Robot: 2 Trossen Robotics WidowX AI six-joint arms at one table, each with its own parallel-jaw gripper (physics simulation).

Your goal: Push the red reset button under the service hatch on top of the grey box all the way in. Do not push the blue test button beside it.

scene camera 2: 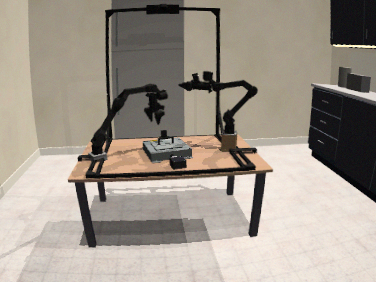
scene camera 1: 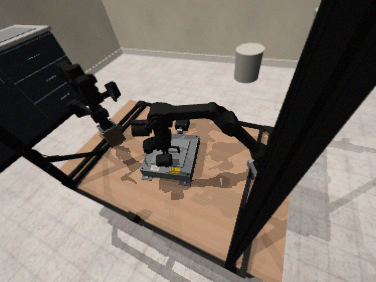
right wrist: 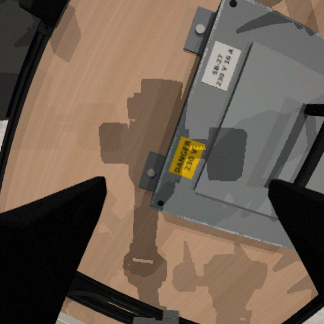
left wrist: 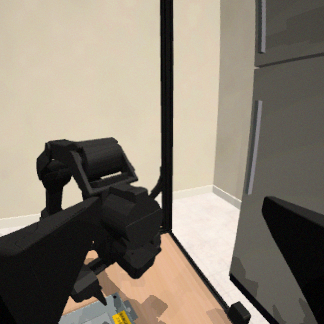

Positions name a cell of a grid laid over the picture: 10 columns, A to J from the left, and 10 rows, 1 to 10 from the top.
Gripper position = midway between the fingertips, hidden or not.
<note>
The left gripper (scene camera 1: C4) is open, holding nothing. Further things: the right gripper (right wrist: F6) and a grey box (right wrist: G2).
The left gripper also shows in the left wrist view (left wrist: F7). The right gripper also shows in the left wrist view (left wrist: D9).
</note>
